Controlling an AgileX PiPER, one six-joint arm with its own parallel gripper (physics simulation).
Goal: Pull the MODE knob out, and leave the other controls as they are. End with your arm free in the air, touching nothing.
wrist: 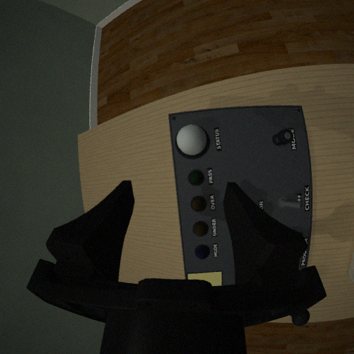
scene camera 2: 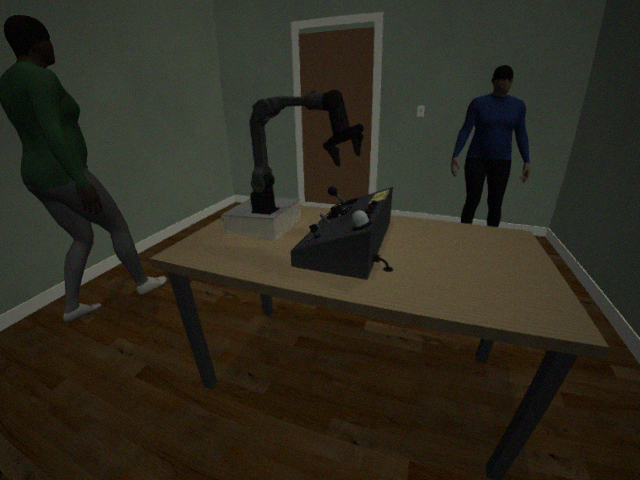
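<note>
The MODE knob [scene camera 2: 314, 230] [wrist: 283, 136] is a small black knob standing on the sloped dark console [scene camera 2: 330, 254] [wrist: 250, 160], beside its MODE label. How far it stands out is hard to tell in this dim light. My gripper [scene camera 2: 347, 159] [wrist: 178, 192] is open and empty, in the air above the console and apart from it. In the wrist view the knob lies beyond and to the right of the right fingertip. The CHECK switch [wrist: 289, 202] is a small lever; the right finger hides part of the panel near it.
A white STATUS dome [scene camera 2: 360, 218] [wrist: 191, 140] stands on the console beside a row of small lamps [wrist: 198, 203]. A ball-ended lever [scene camera 2: 332, 191] [wrist: 300, 317] sticks up at the far end. A black cable [scene camera 2: 383, 261] leaves the console's side. Two people stand beyond the table [scene camera 2: 465, 279].
</note>
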